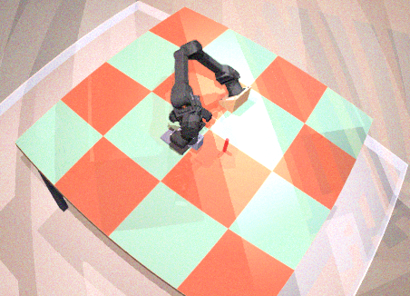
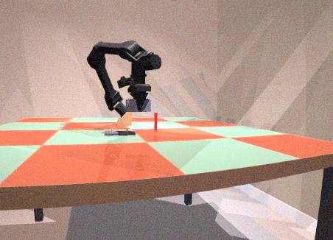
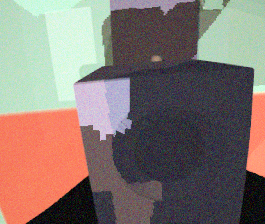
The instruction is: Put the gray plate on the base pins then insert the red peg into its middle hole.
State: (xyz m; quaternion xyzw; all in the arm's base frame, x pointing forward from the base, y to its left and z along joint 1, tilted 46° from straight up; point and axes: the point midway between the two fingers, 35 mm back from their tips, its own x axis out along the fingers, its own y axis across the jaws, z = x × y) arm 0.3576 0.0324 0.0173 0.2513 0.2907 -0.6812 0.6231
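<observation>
The flat base is 1 cm behind my gripper tip, 7 cm to the right of it and 9 cm below it. From my gripper tip the other things lie so: gray plate (3 cm above); red peg (11 cm behind, 10 cm to the left, 6 cm below).
</observation>
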